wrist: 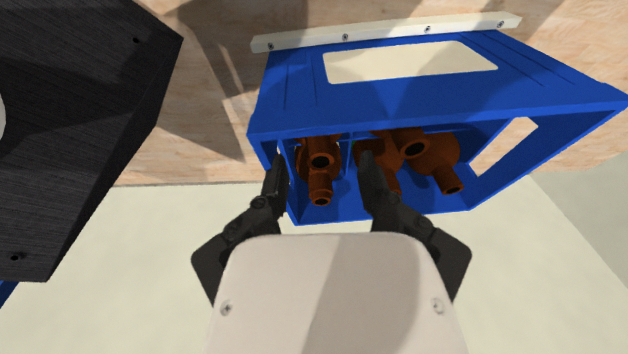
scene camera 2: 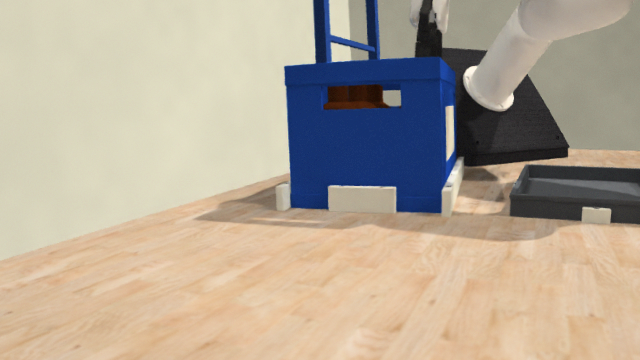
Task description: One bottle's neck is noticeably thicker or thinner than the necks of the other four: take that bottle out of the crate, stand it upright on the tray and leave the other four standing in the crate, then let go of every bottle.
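The blue crate stands on the table with brown bottles inside. In the wrist view, one bottle stands left at the label side, with another behind it. A middle bottle is partly hidden by the right finger. Another bottle and a bottle with its neck at the far side are to the right. I cannot tell which neck differs. My gripper is open and empty, its fingers either side of the two left bottles. The dark grey tray holds no visible bottle.
A black slanted block stands beside the crate, behind the tray. A blue upright frame rises behind the crate. Pale strips border the crate's base. A pale block touches the tray's front.
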